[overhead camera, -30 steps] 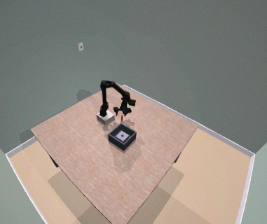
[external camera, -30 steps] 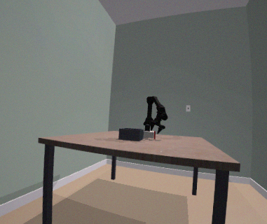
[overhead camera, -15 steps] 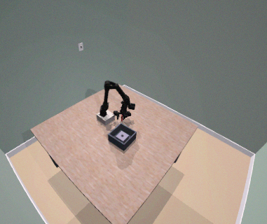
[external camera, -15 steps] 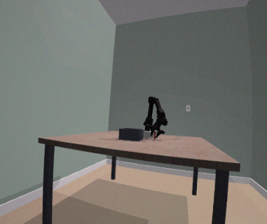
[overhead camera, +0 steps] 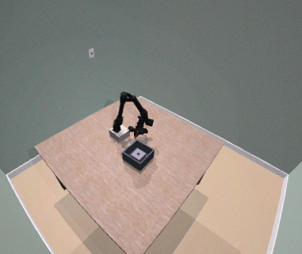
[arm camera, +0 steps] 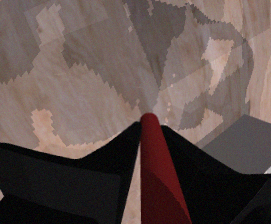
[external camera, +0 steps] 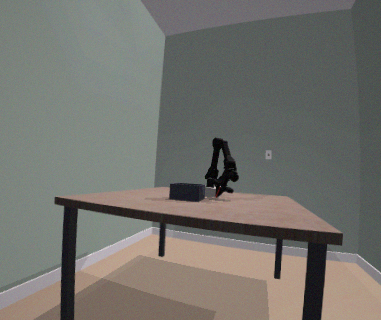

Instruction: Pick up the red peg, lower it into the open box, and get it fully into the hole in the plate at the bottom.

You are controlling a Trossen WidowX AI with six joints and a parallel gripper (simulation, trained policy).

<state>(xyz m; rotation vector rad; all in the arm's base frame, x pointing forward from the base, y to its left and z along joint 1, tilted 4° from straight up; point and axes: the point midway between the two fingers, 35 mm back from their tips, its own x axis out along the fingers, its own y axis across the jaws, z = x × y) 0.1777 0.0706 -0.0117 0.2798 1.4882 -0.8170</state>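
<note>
Now: gripper tip 15 cm short of the grey plate, 19 cm to the left of it and 3 cm below it. Round my gripper tip: dark box 15 cm ahead, 19 cm to the right, 1 cm above; then red peg 1 cm ahead, 1 cm to the left, 3 cm above.
</note>
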